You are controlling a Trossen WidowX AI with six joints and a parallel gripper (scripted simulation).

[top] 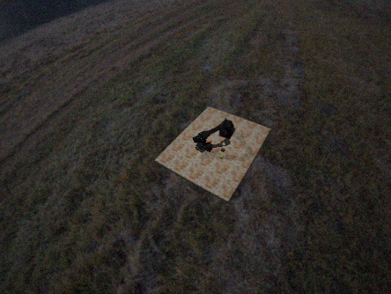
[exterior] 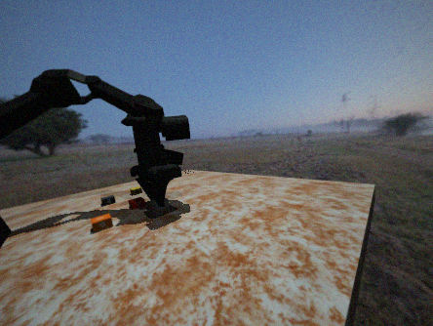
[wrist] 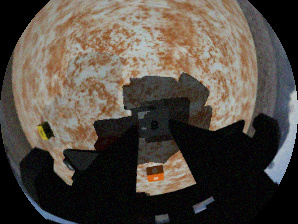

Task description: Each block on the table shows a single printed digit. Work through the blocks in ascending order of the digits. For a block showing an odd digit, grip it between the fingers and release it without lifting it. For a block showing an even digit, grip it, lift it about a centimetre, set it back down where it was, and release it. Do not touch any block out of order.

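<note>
Right now my gripper tip is 10 mm short of the white block. Round my gripper tip: orange block: 110 mm behind, 20 mm to the left; then red block: 70 mm to the left, 20 mm behind; then dark block: 200 mm to the left, 50 mm behind.
</note>
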